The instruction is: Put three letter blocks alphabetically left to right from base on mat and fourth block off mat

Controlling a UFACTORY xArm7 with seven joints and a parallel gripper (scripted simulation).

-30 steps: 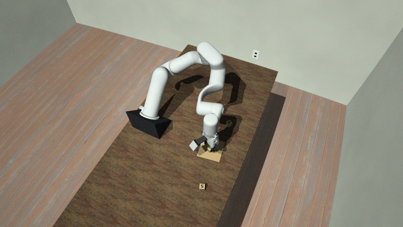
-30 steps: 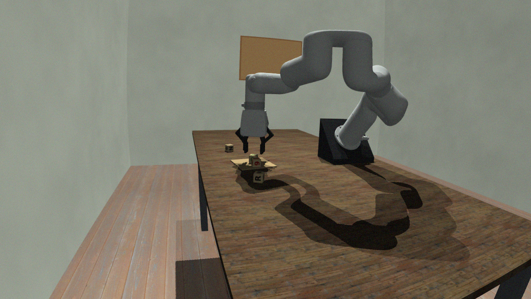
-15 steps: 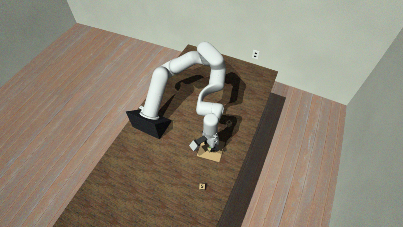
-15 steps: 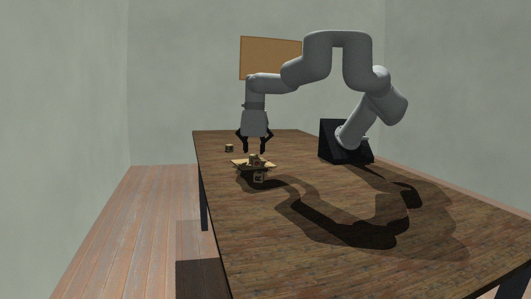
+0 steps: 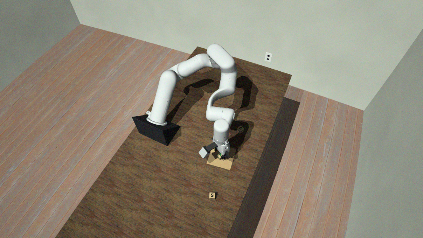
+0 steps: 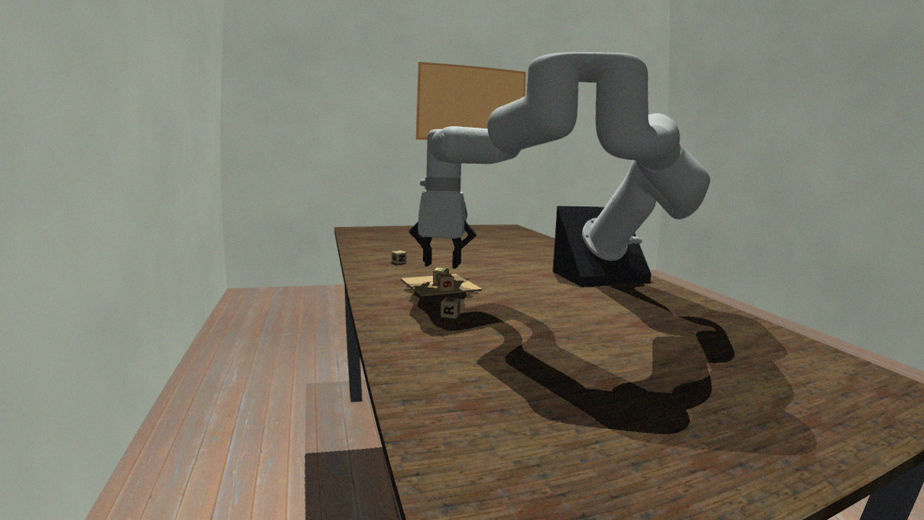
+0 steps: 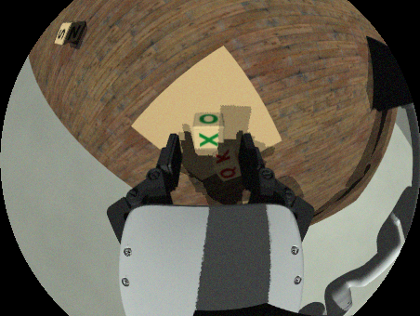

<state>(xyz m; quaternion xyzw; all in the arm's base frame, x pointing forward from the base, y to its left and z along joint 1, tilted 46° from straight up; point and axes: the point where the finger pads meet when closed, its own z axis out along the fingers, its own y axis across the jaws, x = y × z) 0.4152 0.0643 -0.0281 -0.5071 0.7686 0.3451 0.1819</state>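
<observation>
The tan mat is 60 mm below my hand and 10 mm to the left of it. Round my hand: S block: 230 mm to the right, 80 mm ahead, 40 mm below; then red-marked block: 60 mm to the left, 40 mm below.
</observation>
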